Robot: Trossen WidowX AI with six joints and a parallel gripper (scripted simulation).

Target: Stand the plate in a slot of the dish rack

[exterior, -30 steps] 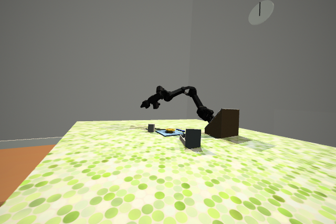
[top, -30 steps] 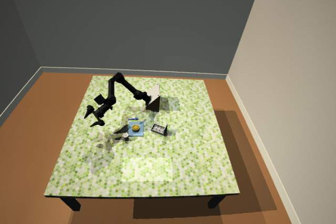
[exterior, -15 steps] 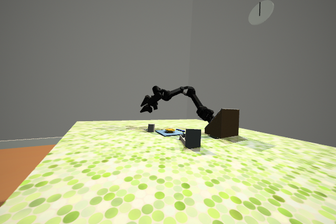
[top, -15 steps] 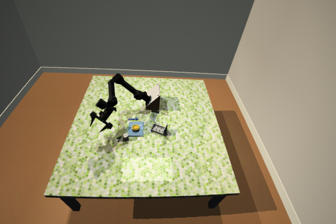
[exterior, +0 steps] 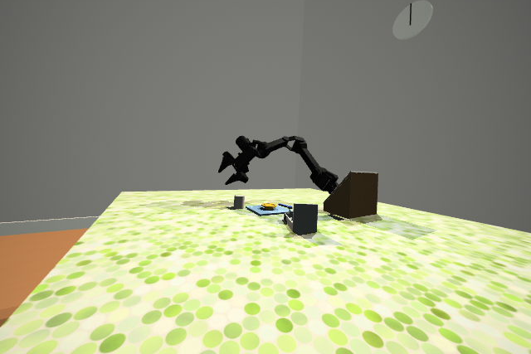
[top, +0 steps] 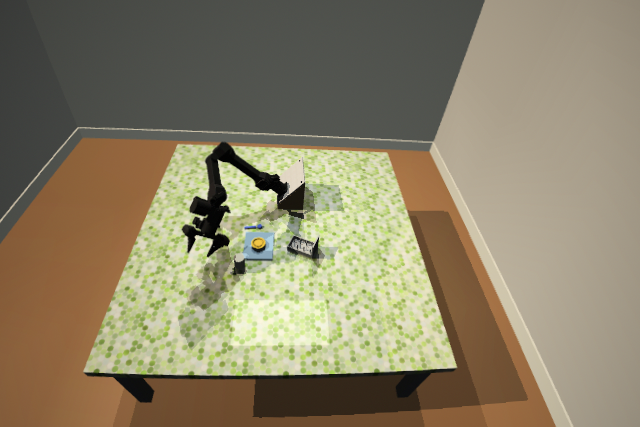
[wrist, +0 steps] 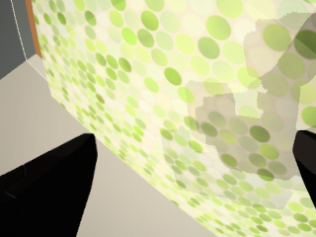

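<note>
Now: gripper tip 2 cm past the cup, 16 cm to the right of it and 8 cm above it. From my gripper tip the other things lie so: yellow plate 12 cm behind, 23 cm to the left, 9 cm below; light blue mat 12 cm behind, 24 cm to the left, 10 cm below; blue spoon 23 cm behind, 22 cm to the left, 10 cm below.
</note>
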